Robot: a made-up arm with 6 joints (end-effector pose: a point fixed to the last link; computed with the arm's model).
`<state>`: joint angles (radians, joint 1 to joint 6).
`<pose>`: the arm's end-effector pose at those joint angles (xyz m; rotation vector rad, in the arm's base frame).
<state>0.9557 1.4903 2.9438 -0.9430 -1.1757 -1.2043</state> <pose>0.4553 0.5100 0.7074 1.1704 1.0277 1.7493</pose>
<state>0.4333 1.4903 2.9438 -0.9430 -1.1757 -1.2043</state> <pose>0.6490 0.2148 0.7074 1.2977 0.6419 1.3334</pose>
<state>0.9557 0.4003 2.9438 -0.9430 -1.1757 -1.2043</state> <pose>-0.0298 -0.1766 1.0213 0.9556 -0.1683 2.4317</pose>
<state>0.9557 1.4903 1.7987 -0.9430 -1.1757 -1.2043</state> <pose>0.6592 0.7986 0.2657 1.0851 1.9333 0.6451</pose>
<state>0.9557 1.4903 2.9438 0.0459 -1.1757 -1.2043</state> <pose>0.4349 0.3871 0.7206 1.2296 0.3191 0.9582</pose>
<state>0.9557 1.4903 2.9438 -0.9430 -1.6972 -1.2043</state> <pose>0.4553 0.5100 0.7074 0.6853 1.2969 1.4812</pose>
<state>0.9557 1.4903 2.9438 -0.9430 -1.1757 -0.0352</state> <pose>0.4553 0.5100 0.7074 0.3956 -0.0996 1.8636</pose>
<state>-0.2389 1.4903 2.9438 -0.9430 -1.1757 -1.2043</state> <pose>0.6416 -0.2361 0.7074 1.3496 0.1672 0.7771</pose>
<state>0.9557 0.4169 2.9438 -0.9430 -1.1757 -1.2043</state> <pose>-0.0217 -0.1651 1.0239 0.9611 -0.1482 2.4248</pose>
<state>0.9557 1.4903 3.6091 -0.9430 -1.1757 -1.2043</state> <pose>0.2585 0.2316 0.7042 1.0749 0.3289 2.2191</pose>
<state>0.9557 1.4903 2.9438 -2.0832 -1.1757 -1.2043</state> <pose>0.3438 0.5987 0.7064 -0.6601 -1.7419 -2.3309</pose>
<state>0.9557 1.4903 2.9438 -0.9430 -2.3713 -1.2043</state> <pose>0.4553 0.5100 0.7074 0.0680 1.5161 1.0588</pose>
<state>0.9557 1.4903 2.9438 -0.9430 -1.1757 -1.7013</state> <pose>0.4553 0.5100 0.7074 1.4648 1.5164 1.5340</pose>
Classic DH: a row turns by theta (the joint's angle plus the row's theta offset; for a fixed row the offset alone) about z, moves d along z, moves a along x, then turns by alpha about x. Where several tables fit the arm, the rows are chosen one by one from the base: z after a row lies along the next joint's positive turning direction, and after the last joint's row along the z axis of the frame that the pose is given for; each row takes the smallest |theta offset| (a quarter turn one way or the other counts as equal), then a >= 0, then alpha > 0; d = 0 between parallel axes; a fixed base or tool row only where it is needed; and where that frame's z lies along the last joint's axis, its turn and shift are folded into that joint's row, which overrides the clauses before.
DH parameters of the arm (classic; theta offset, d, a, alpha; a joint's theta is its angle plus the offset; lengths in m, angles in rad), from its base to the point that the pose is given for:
joint 1: 0 0.171 0 -1.5708
joint 2: -1.5708 0 0.515 3.1416
joint 3: 0 0 0 -1.5708
joint 4: 0 -0.511 0 1.5708
joint 5: 0 0.132 0 -1.5708
joint 6: 1.5708 0 0 1.5708
tool (fixed): -1.5708 0 0 0

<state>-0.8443 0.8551 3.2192 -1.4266 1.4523 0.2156</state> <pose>0.0629 -0.0994 0.9605 -0.7582 2.7633 -0.7979</pose>
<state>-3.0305 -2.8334 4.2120 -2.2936 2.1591 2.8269</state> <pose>-0.2703 -0.1180 -0.0385 -1.2761 0.0889 1.7825</pose>
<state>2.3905 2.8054 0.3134 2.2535 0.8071 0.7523</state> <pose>0.0711 -0.1804 -0.7058 -0.0344 0.1041 -1.3434</pose>
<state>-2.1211 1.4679 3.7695 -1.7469 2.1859 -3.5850</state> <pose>-0.1204 -0.2405 0.6912 -0.4110 1.6657 2.3955</pose>
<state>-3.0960 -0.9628 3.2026 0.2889 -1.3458 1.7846</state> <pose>0.6499 0.1563 0.0092 1.2308 -0.0576 0.4768</pose>
